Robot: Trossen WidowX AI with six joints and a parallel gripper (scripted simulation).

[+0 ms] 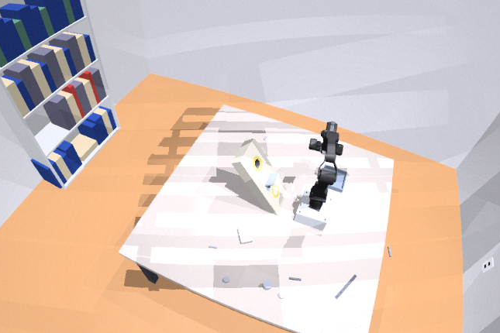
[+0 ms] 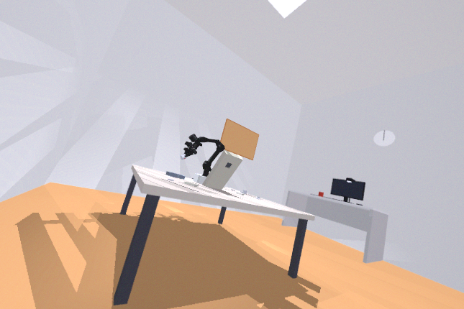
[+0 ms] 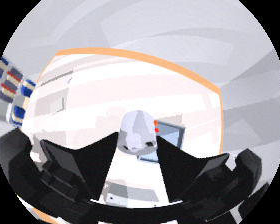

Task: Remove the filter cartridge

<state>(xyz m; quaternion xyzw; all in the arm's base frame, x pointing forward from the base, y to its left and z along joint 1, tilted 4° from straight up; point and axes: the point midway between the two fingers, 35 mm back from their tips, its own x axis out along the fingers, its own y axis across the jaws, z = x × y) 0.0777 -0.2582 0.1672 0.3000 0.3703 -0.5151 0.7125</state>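
Now: gripper tip 110 mm past the blue-grey tray, 10 mm to the left of it and 200 mm above it. The rest, counted from my gripper tip: round filter cartridge (right at my gripper tip); service panel (220 mm ahead, 320 mm to the left, 40 mm below).
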